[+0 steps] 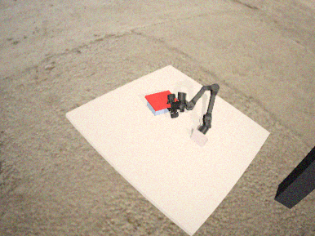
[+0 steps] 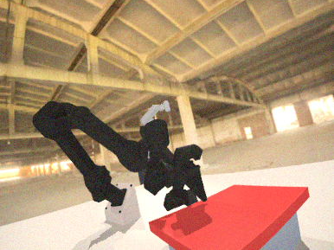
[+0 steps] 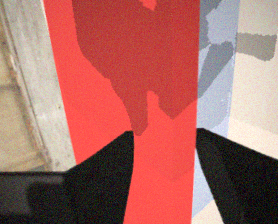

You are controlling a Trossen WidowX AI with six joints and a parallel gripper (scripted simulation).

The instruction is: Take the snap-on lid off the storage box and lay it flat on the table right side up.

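Right now my gripper tip is 70 mm short of the red lid and 30 mm to the left of it. The rest, counted from my gripper tip: storage box (70 mm ahead, 30 mm to the right, 40 mm below).
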